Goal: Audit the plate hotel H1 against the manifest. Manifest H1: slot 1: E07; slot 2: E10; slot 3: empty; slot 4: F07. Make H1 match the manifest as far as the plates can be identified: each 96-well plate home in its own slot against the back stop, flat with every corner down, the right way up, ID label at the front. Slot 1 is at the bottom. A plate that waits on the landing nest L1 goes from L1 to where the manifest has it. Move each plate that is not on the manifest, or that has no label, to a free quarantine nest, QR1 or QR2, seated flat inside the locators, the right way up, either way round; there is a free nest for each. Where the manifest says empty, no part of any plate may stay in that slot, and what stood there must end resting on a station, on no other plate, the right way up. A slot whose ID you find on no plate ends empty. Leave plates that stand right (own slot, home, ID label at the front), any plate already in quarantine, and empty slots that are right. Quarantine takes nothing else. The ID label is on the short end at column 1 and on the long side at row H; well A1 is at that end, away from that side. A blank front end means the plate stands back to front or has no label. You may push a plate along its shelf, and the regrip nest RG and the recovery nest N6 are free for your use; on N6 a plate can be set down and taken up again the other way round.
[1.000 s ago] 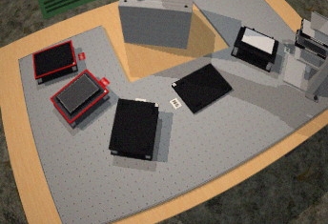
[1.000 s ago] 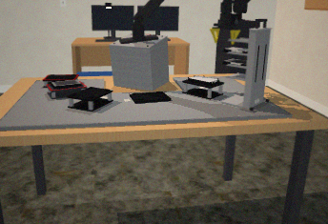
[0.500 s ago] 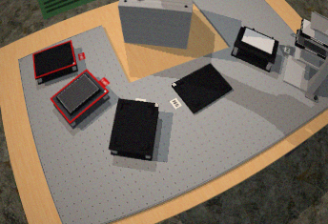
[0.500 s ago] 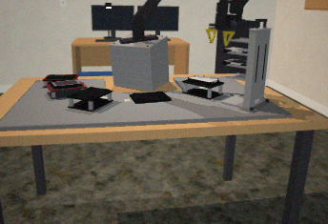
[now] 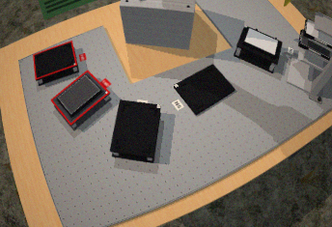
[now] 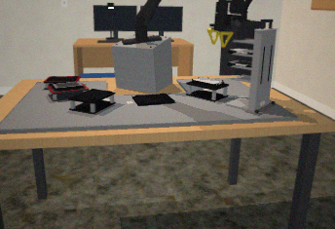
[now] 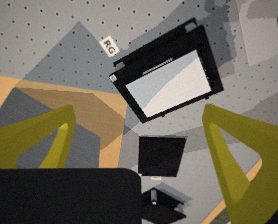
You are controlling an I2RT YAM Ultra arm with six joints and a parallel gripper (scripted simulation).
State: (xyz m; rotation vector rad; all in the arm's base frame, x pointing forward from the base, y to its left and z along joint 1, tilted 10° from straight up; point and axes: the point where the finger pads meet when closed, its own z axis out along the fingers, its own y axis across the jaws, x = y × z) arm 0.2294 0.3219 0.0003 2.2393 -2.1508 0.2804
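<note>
The black regrip nest RG lies 5 cm ahead of my hand, 7 cm to the right of it and 18 cm below it. From my hand the other things lie so: pale grey 96-well plate 21 cm ahead, 3 cm to the left, 1 cm below; then A1 mark 4 cm behind, 6 cm to the right, 18 cm below; then RG tag 6 cm behind, 3 cm to the right, 24 cm below.
</note>
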